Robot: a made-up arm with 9 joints. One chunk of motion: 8 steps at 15 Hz.
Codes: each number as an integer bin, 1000 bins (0 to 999) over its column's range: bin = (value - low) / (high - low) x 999, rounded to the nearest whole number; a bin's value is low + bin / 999 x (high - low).
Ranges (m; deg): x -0.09..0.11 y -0.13..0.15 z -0.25..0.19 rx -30..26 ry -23..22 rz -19..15
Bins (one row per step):
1: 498 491 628 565 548 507
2: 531 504 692 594 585 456
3: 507 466 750 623 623 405
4: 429 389 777 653 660 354
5: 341 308 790 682 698 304
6: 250 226 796 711 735 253
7: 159 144 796 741 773 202
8: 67 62 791 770 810 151
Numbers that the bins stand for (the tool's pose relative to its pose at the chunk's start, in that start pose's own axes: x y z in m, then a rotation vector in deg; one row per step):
1: 0.0097 0.0076 0.0266 1.67 1.68 -1.74
2: 0.0163 0.0113 0.0548 3.30 3.35 -3.48
3: 0.0115 0.0006 0.0803 4.92 5.06 -5.22
4: -0.0041 -0.0210 0.0922 6.60 6.73 -6.95
5: -0.0217 -0.0437 0.0979 8.23 8.44 -8.65
6: -0.0399 -0.0667 0.1006 9.86 10.11 -10.39
7: -0.0582 -0.0896 0.1006 11.54 11.82 -12.13
8: -0.0766 -0.1126 0.0984 13.16 13.49 -13.86

